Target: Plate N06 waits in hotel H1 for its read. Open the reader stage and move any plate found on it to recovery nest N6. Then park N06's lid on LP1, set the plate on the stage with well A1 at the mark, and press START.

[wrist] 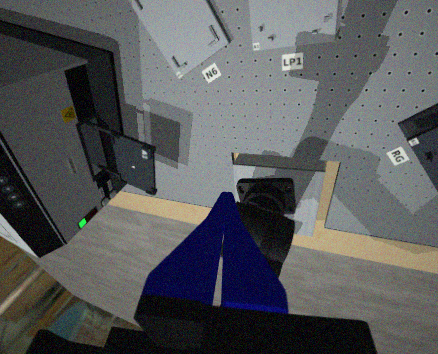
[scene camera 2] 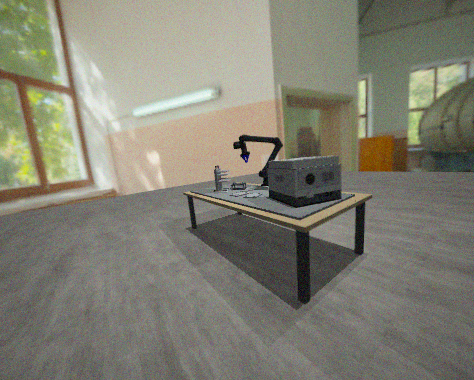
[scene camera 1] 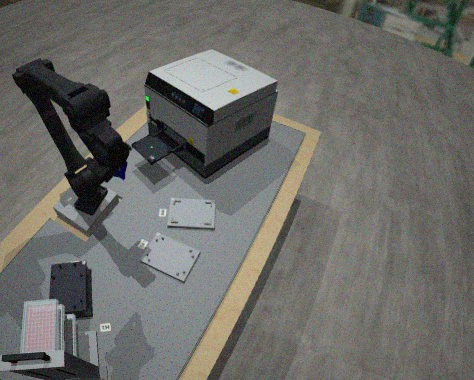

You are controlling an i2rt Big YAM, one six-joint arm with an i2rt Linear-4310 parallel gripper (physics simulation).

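Seen in the pictures: gripper, fingertip midpoint: (wrist: pixel 226 198) (scene camera 2: pixel 246 162) (scene camera 1: pixel 122 178); arm's base at its link origin: (wrist: pixel 266 194) (scene camera 2: pixel 267 185) (scene camera 1: pixel 91 199).
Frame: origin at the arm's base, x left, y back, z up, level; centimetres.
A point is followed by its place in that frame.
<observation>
My gripper (scene camera 1: pixel 121 172) {z 26.9, x -6.4, y -23.6 cm} (scene camera 2: pixel 245 158) {z 26.9, x -6.4, y -23.6 cm} (wrist: pixel 226 198) {z 26.9, x -6.4, y -23.6 cm} is shut and empty, its blue fingers raised near the arm's base. The reader (scene camera 1: pixel 215 87) {z 27.3, x 44.2, y -31.7 cm} (scene camera 2: pixel 305 179) {z 14.2, x 66.1, y -46.0 cm} (wrist: pixel 37 115) {z 15.6, x 30.2, y -29.8 cm} has its dark stage (scene camera 1: pixel 151 146) {z 6.8, x 26.7, y -13.0 cm} (wrist: pixel 120 159) {z 6.5, x 29.5, y -15.0 cm} out at the front; no plate shows on it. Nest N6 (scene camera 1: pixel 192 213) {z -2.6, x 9.6, y -36.7 cm} (wrist: pixel 182 31) {z -2.6, x 9.4, y -34.0 cm} and park LP1 (scene camera 1: pixel 171 257) {z -2.8, x -9.0, y -36.3 cm} (wrist: pixel 295 20) {z -2.8, x -8.7, y -30.8 cm} are pale plates with nothing on them in scene camera 1. Hotel H1 (scene camera 1: pixel 67 366) {z 18.9, x -52.4, y -31.0 cm} (scene camera 2: pixel 218 180) holds several plates, one pinkish plate (scene camera 1: pixel 40 327) {z 19.5, x -47.8, y -21.0 cm} at the top; I cannot read which is N06. The front buttons (scene camera 1: pixel 178 97) {z 24.8, x 36.4, y -20.4 cm} (wrist: pixel 11 193) {z 24.5, x 36.4, y -20.2 cm} are small.
A dark block labelled RG (scene camera 1: pixel 69 286) {z 2.2, x -32.7, y -12.3 cm} (wrist: pixel 427 137) {z 2.2, x -25.3, y -13.2 cm} lies between the hotel and the arm's base (scene camera 1: pixel 89 207) {z 1.2, x -4.1, y -2.2 cm} (wrist: pixel 307 192) {z -0.4, x -8.6, y -0.4 cm}. A green light (scene camera 1: pixel 147 99) {z 15.8, x 43.7, y -2.7 cm} (wrist: pixel 83 223) {z 15.9, x 44.2, y -2.2 cm} shows on the reader's front. The wooden table edge (scene camera 1: pixel 250 285) {z -5.1, x -9.0, y -62.8 cm} (wrist: pixel 165 207) {z -5.1, x 38.1, y 12.0 cm} runs beside the grey pegboard.
</observation>
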